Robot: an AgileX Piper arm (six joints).
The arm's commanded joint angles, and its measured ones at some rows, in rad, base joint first. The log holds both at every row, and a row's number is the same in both.
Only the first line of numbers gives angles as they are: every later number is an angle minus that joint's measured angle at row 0.
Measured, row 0: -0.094, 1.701, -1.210, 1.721, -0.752, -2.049
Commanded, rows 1 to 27: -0.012, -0.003, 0.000, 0.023, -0.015, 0.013; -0.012, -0.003, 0.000, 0.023, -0.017, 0.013; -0.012, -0.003, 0.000, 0.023, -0.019, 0.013; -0.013, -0.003, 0.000, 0.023, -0.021, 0.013; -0.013, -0.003, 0.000, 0.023, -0.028, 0.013; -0.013, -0.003, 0.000, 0.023, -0.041, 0.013; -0.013, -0.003, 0.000, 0.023, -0.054, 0.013; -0.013, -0.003, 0.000, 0.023, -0.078, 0.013; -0.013, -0.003, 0.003, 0.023, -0.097, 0.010; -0.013, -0.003, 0.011, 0.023, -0.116, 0.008; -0.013, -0.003, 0.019, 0.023, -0.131, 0.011; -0.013, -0.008, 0.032, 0.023, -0.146, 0.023; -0.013, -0.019, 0.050, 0.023, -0.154, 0.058; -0.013, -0.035, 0.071, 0.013, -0.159, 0.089; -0.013, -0.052, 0.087, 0.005, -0.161, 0.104; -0.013, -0.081, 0.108, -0.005, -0.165, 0.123; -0.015, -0.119, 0.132, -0.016, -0.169, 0.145; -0.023, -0.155, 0.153, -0.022, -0.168, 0.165; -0.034, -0.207, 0.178, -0.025, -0.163, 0.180; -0.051, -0.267, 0.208, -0.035, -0.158, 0.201; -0.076, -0.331, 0.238, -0.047, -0.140, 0.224; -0.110, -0.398, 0.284, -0.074, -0.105, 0.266; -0.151, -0.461, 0.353, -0.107, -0.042, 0.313; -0.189, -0.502, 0.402, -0.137, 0.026, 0.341; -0.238, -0.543, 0.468, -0.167, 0.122, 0.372; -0.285, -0.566, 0.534, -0.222, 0.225, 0.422; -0.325, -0.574, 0.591, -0.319, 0.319, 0.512
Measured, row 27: -0.173, -0.484, 0.389, -0.181, 0.097, 0.278
